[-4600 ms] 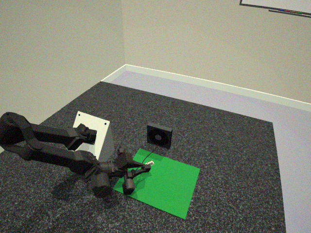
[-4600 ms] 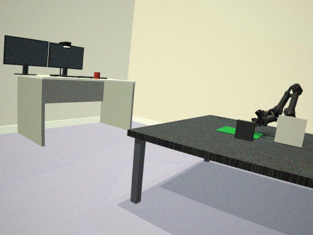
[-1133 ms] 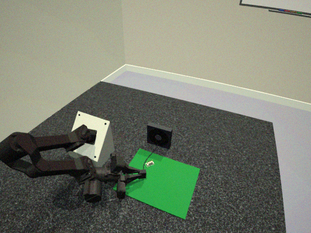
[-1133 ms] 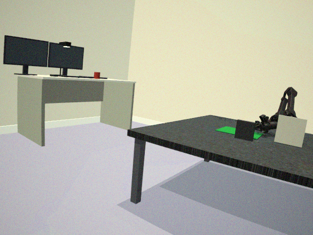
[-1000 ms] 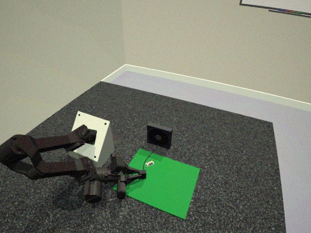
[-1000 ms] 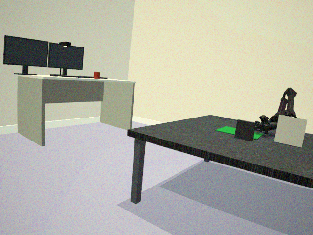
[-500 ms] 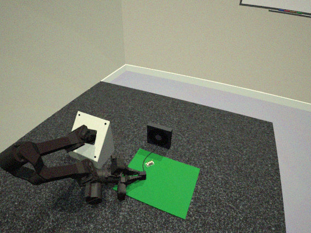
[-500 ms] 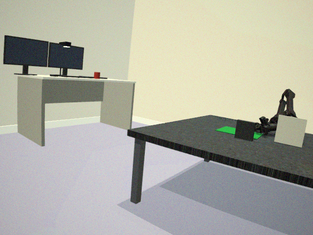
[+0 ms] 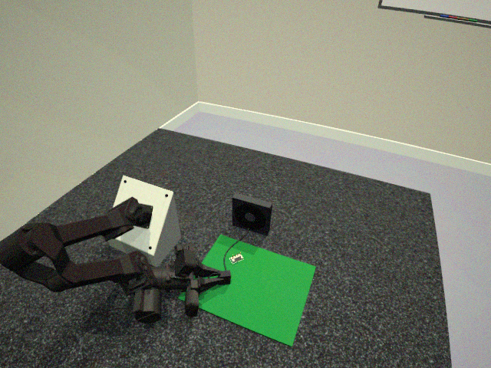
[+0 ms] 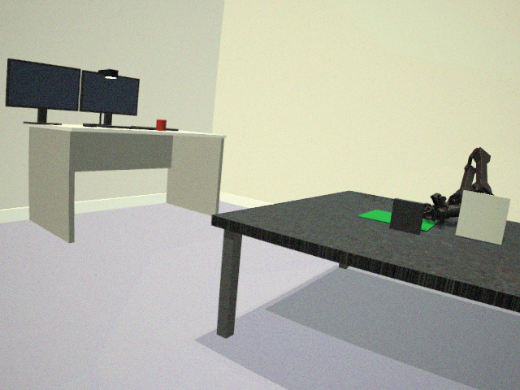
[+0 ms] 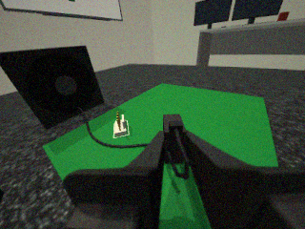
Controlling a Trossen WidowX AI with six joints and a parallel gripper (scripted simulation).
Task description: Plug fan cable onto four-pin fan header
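The dark plug lies 10 mm below my gripper tip. From my gripper tip the other things lie so: green board: 70 mm ahead, 50 mm below, 30 mm to the left; then black fan: 210 mm to the left, 30 mm above, 10 mm ahead.
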